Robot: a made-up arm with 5 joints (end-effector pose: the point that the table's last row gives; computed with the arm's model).
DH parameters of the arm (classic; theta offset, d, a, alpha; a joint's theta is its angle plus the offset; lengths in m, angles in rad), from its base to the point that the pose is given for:
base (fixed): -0.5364 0 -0.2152 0
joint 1: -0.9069 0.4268 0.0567 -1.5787
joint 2: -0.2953 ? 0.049 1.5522
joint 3: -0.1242 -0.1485 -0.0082 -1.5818
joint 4: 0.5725 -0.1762 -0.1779 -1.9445
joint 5: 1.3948 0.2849 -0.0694 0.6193
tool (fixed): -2.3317 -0.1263 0 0
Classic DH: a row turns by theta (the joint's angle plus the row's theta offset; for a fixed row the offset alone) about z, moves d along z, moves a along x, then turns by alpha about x.
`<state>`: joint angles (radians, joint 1 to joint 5).
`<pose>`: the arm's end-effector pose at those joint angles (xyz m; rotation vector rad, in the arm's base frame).
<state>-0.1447 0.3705 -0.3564 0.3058 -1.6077</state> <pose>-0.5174 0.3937 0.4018 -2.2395 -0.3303 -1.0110</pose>
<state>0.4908 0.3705 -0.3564 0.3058 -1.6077</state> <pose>-0.6209 0.1410 0.4018 -1.9270 -0.9648 -0.6608</pose>
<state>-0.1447 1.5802 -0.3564 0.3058 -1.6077</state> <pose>-0.5180 0.2032 0.7328 -1.1245 0.2541 -0.8712</pose>
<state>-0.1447 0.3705 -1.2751 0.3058 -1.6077</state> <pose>-0.1506 0.3692 0.3906 -2.4545 0.7944 -1.3456</pose>
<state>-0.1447 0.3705 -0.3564 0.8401 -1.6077</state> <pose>-0.5518 0.3136 0.5134 -1.7076 -0.1392 -1.2492</pose>
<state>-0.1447 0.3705 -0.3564 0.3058 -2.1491</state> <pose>-0.5484 0.3704 0.3642 -1.8695 -0.8228 -1.3533</pose>
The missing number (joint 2, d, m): -0.1713
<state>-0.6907 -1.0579 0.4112 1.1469 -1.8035</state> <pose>-0.6074 0.4062 0.4861 -2.5606 -0.6067 -0.5134</pose>
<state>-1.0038 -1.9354 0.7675 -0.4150 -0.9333</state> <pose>-0.7625 0.3802 0.5633 1.0399 0.2599 -1.6185</pose>
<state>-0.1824 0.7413 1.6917 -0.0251 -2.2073</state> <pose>-0.6051 -0.2007 0.1158 0.0806 -2.0766 -0.5363</pose>
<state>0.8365 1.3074 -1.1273 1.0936 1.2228</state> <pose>-0.2056 0.0894 0.5710 -0.7582 0.9220 2.5622</pose>
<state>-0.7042 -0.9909 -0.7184 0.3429 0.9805</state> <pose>-0.3021 0.0496 0.1513 0.4522 -2.5271 0.1748</pose>
